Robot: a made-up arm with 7 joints. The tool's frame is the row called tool.
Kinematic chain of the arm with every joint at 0, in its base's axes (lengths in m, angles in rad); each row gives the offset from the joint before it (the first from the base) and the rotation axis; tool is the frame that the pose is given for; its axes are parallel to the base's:
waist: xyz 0 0 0.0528 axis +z
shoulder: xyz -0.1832 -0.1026 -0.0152 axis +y
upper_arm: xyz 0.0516 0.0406 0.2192 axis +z
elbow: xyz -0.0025 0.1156 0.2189 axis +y
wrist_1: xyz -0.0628 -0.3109 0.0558 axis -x
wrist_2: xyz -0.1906 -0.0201 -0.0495 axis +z
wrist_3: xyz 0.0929 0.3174 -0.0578 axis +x
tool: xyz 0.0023 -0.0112 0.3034
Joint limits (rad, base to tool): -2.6..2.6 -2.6..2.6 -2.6..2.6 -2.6..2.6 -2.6..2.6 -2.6..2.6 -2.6..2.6
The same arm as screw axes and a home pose.
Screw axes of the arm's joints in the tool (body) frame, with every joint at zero. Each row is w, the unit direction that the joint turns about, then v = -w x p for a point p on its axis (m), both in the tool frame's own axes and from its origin. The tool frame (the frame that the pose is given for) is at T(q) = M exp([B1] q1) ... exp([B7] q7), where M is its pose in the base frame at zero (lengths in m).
B1: w 0 0 1 v -0.0288 -0.2923 0.0000
B2: w 0 1 0 v 0.6900 0.0000 0.1091
B3: w 0 0 1 v -0.0908 -0.1607 0.0000
B4: w 0 1 0 v 0.2519 0.0000 0.1582
B5: w -1 0 0 v 0.0000 0.1961 -0.2861
B6: w 0 0 1 v -0.3062 0.0952 0.0000
B7: w 1 0 0 v 0.0000 -0.3034 -0.0112
M: xyz -0.2923 0.0288 0.7276 (m) quaternion w x y z 1 0 0 0
Joint limits (rad, base to tool): -2.6000..2.6000 -2.6000..2.6000 -2.6000..2.6000 -2.6000..2.6000 -2.6000..2.6000 -2.6000..2.6000 -2.6000..2.6000

